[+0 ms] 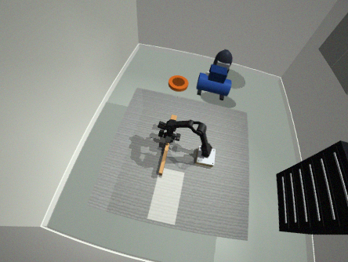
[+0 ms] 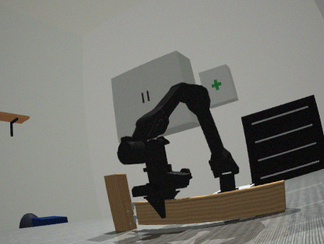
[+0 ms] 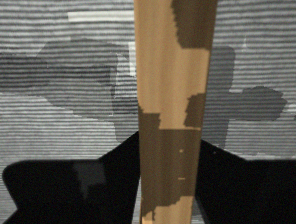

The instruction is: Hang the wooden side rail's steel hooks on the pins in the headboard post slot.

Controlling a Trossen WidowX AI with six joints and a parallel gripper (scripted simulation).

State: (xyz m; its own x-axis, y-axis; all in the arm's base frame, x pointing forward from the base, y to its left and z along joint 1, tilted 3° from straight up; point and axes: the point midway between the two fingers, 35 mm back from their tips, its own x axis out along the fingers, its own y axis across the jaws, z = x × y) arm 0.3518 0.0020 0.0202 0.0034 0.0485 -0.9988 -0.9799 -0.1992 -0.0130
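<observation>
The wooden headboard post lies 150 mm to the right of my gripper tip, 40 mm above it and 30 mm ahead of it.
</observation>
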